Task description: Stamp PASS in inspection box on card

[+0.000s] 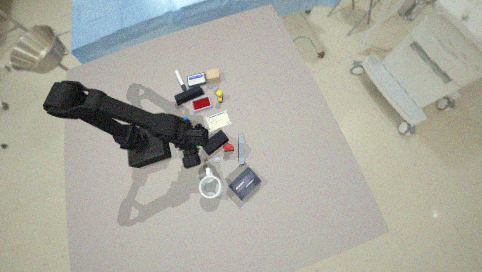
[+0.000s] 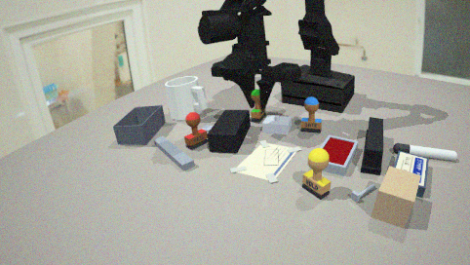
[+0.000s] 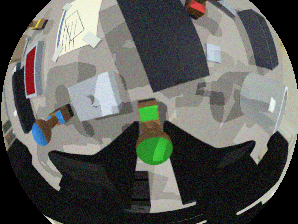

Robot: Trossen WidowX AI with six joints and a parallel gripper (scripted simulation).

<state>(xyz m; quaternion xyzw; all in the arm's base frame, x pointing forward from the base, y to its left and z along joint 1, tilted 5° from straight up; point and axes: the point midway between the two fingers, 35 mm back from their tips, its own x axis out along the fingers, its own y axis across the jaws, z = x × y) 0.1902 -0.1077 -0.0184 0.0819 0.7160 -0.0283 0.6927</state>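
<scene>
Right now my gripper tip is 19 cm to the right of the red ink pad, 11 cm short of it and 2 cm above it. The rest, counted from my gripper tip: green-knobbed stamp: right at my gripper tip; black block: 9 cm ahead, 2 cm to the right, 1 cm below; blue stamp: 12 cm to the left, 2 cm ahead, 1 cm below.
</scene>
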